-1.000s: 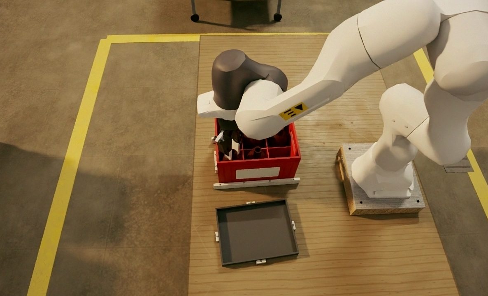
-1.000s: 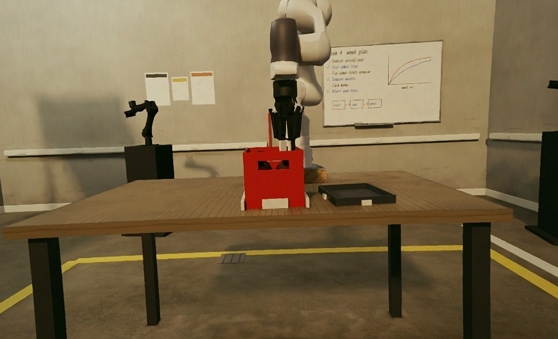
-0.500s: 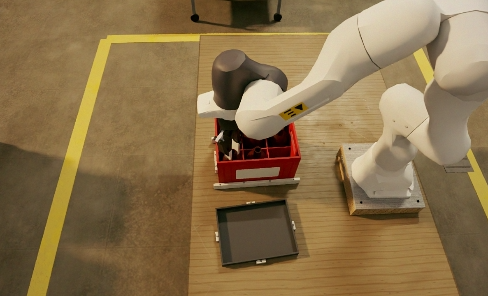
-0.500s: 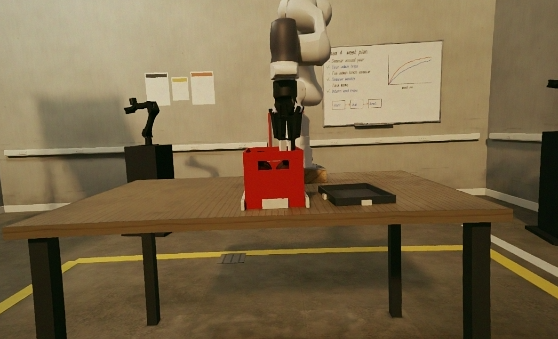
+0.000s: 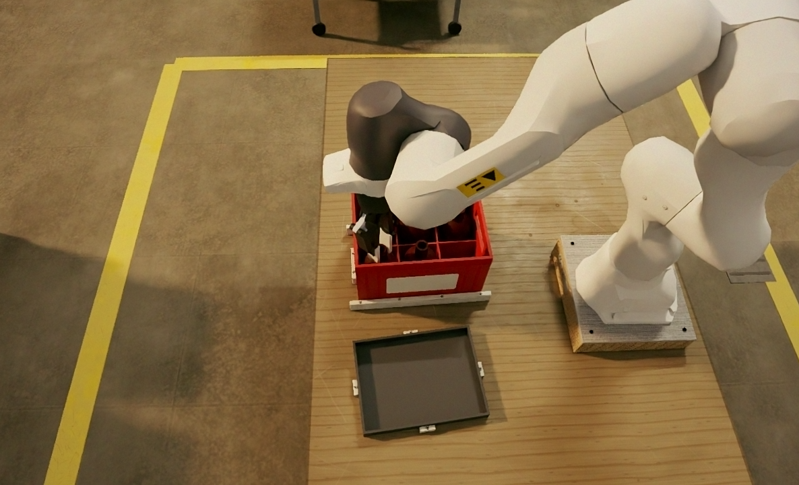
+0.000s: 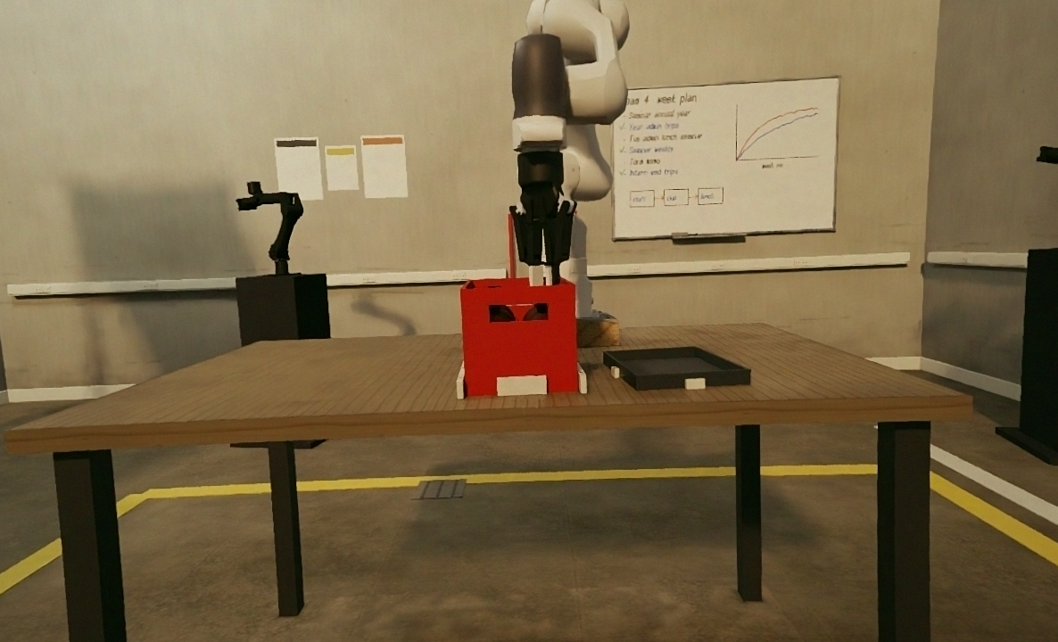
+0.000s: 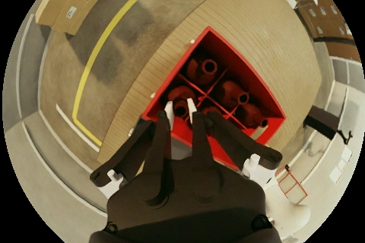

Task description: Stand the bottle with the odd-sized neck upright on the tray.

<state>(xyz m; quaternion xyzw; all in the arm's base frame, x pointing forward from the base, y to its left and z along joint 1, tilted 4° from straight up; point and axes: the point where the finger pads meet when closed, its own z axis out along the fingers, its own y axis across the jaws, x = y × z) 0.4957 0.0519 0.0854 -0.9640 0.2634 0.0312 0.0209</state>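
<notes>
Right now the glass bottle is 8 cm behind my hand, 2 cm to the right of it and 9 cm below it. Also, from my hand: crate (7 cm behind, 7 cm to the right, 9 cm below); then dark tray (12 cm behind, 20 cm to the left, 16 cm below).
</notes>
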